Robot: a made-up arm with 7 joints. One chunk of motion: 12 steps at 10 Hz.
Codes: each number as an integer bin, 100 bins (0 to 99) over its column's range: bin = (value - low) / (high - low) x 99, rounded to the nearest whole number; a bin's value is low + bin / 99 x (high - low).
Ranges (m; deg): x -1.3..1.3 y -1.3..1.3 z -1.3..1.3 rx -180..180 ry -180..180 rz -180..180
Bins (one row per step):
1: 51 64 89 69 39 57
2: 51 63 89 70 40 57
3: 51 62 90 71 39 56
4: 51 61 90 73 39 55
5: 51 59 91 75 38 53
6: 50 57 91 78 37 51
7: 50 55 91 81 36 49
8: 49 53 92 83 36 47
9: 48 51 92 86 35 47
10: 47 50 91 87 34 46
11: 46 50 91 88 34 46
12: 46 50 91 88 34 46
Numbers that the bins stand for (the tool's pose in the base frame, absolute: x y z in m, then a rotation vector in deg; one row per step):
1: 0.0394 0.3808 1.0374 70.91 -38.18 27.27
2: 0.0394 0.3545 1.0374 74.55 -34.55 27.27
3: 0.0394 0.3283 1.0636 78.18 -38.18 23.64
4: 0.0394 0.3020 1.0636 85.45 -38.18 20.00
5: 0.0394 0.2495 1.0899 92.73 -41.82 12.73
6: 0.0131 0.1970 1.0899 103.64 -45.45 5.45
7: 0.0131 0.1444 1.0899 114.55 -49.09 -1.82
8: -0.0131 0.0919 1.1162 121.82 -49.09 -9.09
9: -0.0394 0.0394 1.1162 132.73 -52.73 -9.09
10: -0.0657 0.0131 1.0899 136.36 -56.36 -12.73
11: -0.0919 0.0131 1.0899 140.00 -56.36 -12.73
12: -0.0919 0.0131 1.0899 140.00 -56.36 -12.73

